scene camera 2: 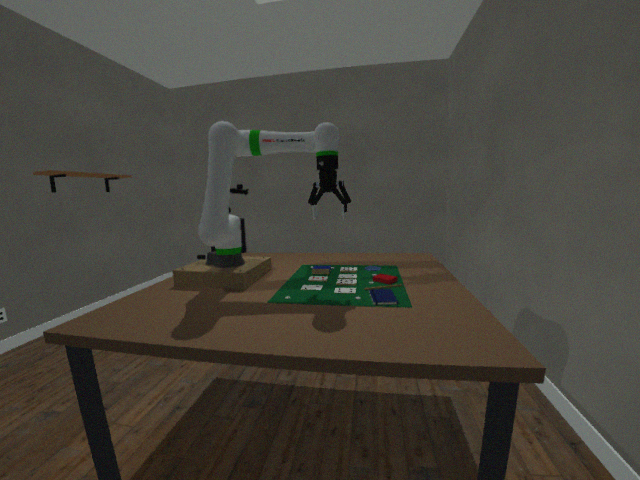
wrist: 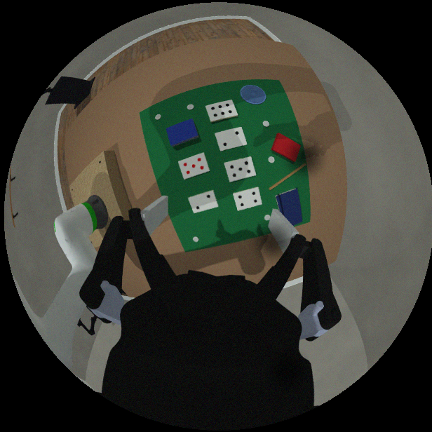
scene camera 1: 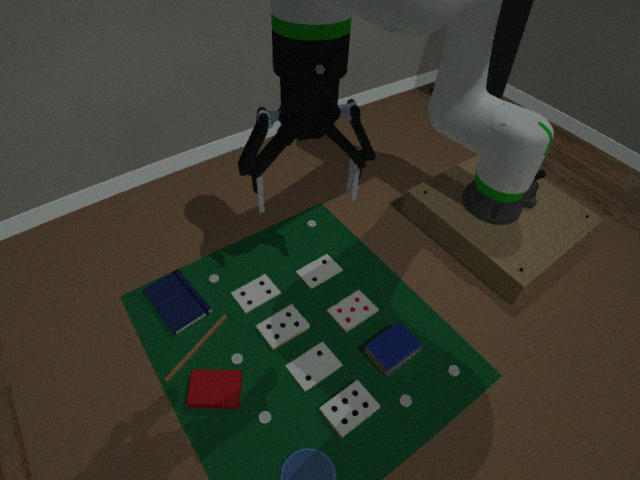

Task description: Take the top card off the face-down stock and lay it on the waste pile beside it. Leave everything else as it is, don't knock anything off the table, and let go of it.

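Pixels of known places: gripper, fingertip midpoint: (scene camera 2: 329, 219) (scene camera 1: 307, 200); arm's base, link origin: (scene camera 2: 229, 264) (scene camera 1: 491, 203).
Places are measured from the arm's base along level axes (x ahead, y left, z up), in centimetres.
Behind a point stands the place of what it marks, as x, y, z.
The face-down stock (scene camera 1: 392, 347) @[42.3, 21.3, -4.2] (scene camera 2: 321, 268) @[42.3, 19.2, -4.5] (wrist: 182, 133) is a thick blue-backed stack on the green mat (scene camera 1: 429, 315) @[29.7, 17.0, -7.2] (wrist: 205, 227). Face-up cards lie near it: a red-pipped five (scene camera 1: 359, 310) @[42.9, 9.9, -6.6] (wrist: 193, 166), a black-pipped two (scene camera 1: 314, 365) @[56.6, 17.1, -6.9] (wrist: 230, 138) and a black-pipped six (scene camera 1: 349, 408) @[54.8, 27.7, -6.0] (wrist: 221, 110). I cannot tell which of these is the waste pile. My gripper (scene camera 1: 307, 204) @[52.3, 3.8, 22.1] (scene camera 2: 328, 217) @[52.3, 3.8, 22.1] (wrist: 219, 211) is wide open and empty, pointing down. It hangs high above the table, toward the mat's edge farthest from the six, well away from the stock.
A red box (scene camera 1: 214, 388) @[75.2, 14.7, -5.2] (scene camera 2: 385, 279) @[75.8, 10.7, -5.4] (wrist: 286, 147), dark blue notebook (scene camera 1: 175, 302) @[77.4, -7.3, -6.0] (scene camera 2: 383, 296) @[77.6, -9.6, -6.0] (wrist: 289, 206), thin stick (scene camera 1: 196, 347) @[76.1, 4.5, -6.5] (wrist: 287, 176), translucent blue disc (scene camera 1: 308, 465) @[65.3, 33.2, -6.8] (wrist: 253, 94), small white discs and more face-up cards lie on the mat. The arm's base block (scene camera 1: 449, 227) @[14.7, 1.9, -0.8] (scene camera 2: 191, 279) @[-8.8, -17.3, -3.6] stands beside it.
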